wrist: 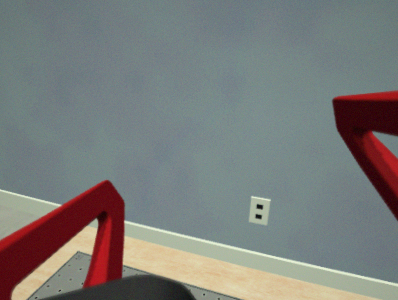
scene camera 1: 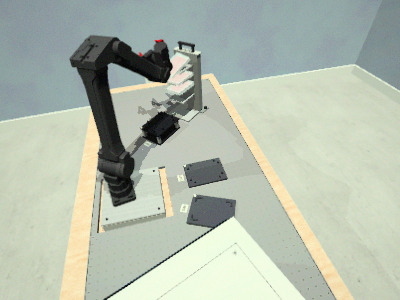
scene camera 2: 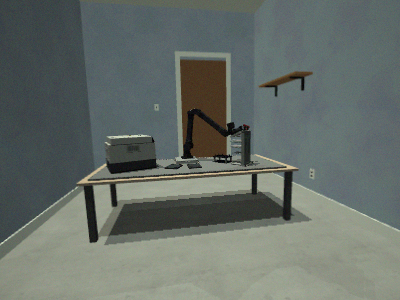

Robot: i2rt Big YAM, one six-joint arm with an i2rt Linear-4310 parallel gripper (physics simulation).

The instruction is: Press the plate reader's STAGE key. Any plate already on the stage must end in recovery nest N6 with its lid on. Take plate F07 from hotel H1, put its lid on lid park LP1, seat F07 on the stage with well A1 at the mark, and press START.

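My gripper is open and empty, high at the upper level of hotel H1. In the wrist view its red fingers frame the wall. In scene camera 1, several pale-pink plates sit stacked in the hotel, and the arm's wrist overlaps the left edge of the top plate. Which plate is F07 cannot be read. The plate reader stands at the other table end. Its keys are too small to tell, and no stage shows. Two dark flat nests lie between; their labels are unreadable.
A black raised stand stands between the hotel and the arm base. The hotel has a black handle on top. A wall outlet shows beyond the table's wooden edge.
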